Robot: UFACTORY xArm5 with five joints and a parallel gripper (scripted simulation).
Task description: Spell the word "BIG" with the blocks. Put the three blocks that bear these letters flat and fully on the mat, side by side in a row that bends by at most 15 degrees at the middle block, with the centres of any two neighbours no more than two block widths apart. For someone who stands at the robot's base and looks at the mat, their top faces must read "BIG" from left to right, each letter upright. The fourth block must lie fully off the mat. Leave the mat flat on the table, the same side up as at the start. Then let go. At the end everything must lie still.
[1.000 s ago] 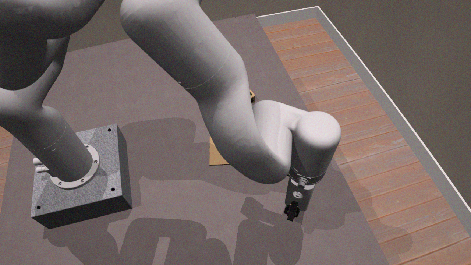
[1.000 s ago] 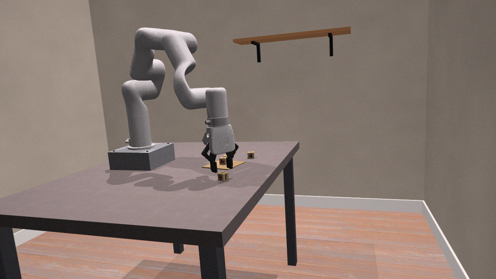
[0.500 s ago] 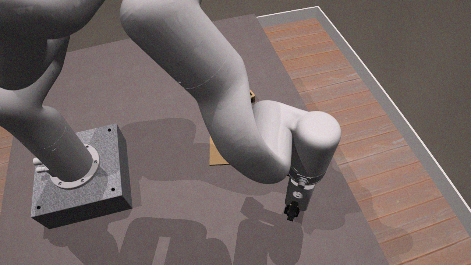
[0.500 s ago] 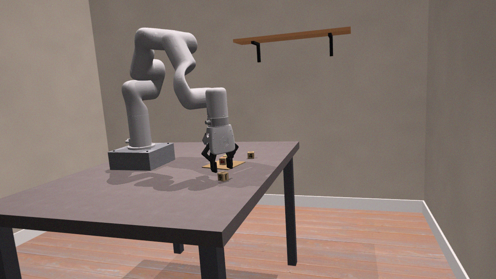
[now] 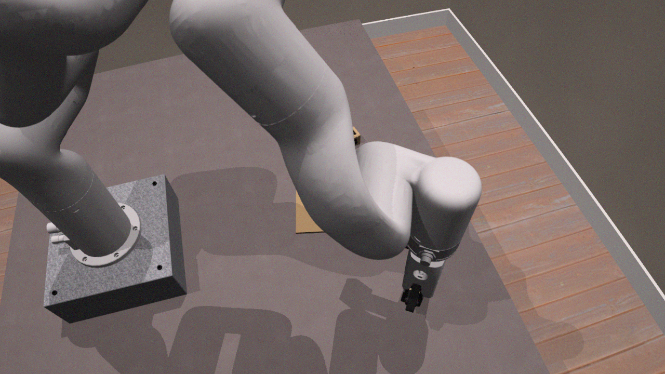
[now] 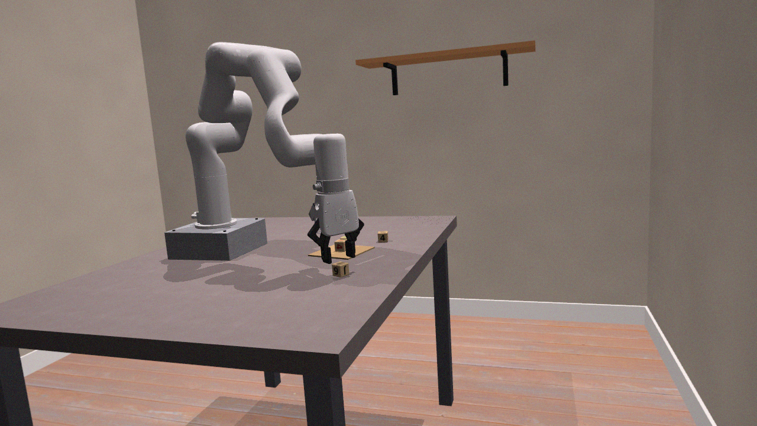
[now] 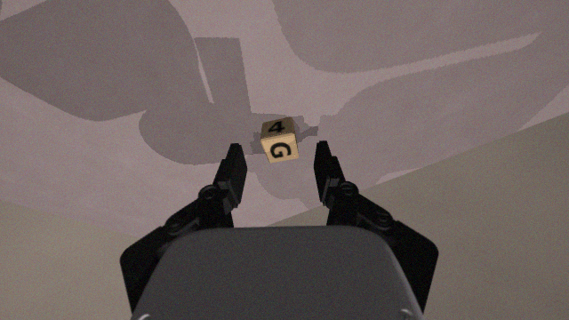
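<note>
My gripper is now 4 cm above the G block. From my hand the other things lie so: tan mat: 11 cm behind, 21 cm to the left, 5 cm below; then B block: 12 cm behind, 26 cm to the left, 4 cm below.
</note>
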